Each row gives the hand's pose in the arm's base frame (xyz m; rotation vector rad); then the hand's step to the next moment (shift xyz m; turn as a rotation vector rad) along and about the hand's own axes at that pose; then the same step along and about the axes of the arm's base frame.
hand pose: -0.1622 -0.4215 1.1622 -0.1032 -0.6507 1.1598
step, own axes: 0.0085 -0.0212 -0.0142 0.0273 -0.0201 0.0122
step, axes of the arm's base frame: 0.0268 0.0021 0.0005 0.0165 0.0124 0.0295
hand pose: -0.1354 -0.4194 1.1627 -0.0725 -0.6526 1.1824
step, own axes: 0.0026 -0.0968 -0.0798 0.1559 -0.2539 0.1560
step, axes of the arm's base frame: 0.1217 -0.0142 -0.0269 0.1665 -0.0085 0.2921
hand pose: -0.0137 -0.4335 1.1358 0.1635 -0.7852 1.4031
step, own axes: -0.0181 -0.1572 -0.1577 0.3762 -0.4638 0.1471
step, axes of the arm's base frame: 0.2071 0.0390 -0.0741 0.3552 0.1338 0.4840
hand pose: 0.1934 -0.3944 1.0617 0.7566 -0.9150 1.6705
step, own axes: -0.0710 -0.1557 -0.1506 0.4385 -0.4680 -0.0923
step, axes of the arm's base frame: 0.1622 0.1215 -0.1044 0.3326 0.3703 0.4148
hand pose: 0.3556 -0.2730 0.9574 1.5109 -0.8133 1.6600
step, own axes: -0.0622 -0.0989 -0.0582 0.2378 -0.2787 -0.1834
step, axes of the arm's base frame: 0.0555 0.0949 -0.0704 0.1311 0.3264 0.2101
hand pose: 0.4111 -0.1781 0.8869 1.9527 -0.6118 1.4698
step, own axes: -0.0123 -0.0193 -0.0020 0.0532 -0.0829 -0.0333
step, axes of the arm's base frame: 0.0084 0.0151 -0.0152 0.0486 0.0820 0.0415
